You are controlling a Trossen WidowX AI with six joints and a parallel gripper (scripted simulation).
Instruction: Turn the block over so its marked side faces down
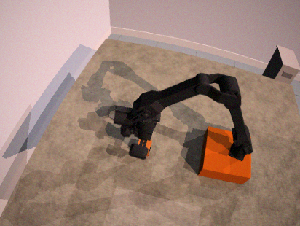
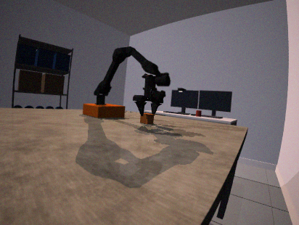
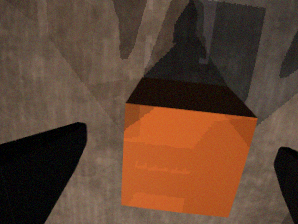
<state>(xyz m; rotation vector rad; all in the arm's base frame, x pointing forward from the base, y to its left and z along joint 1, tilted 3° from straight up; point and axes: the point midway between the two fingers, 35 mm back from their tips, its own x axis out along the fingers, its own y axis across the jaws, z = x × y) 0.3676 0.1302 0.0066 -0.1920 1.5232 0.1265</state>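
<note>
Now: the orange block 2 cm behind my gripper tip and 1 cm below it.
</note>
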